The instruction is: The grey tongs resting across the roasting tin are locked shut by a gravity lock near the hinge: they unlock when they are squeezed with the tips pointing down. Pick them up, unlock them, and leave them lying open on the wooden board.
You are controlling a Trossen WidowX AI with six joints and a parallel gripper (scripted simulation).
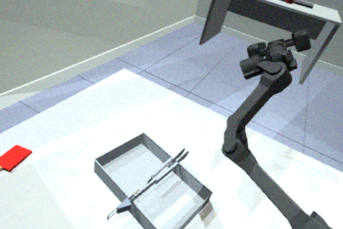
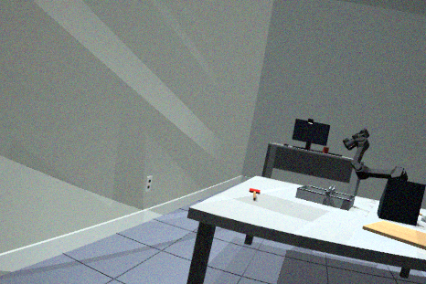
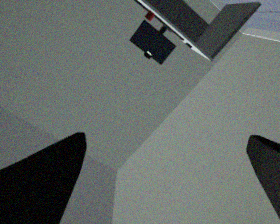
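The grey roasting tin is 130 mm ahead of my gripper tip, 530 mm to the left of it and 370 mm below it. The rest, counted from my gripper tip: yellow lock piece: 130 mm ahead, 610 mm to the left, 330 mm below; then wooden board: 250 mm behind, 1010 mm to the left, 390 mm below; then red object: 490 mm ahead, 770 mm to the left, 390 mm below.
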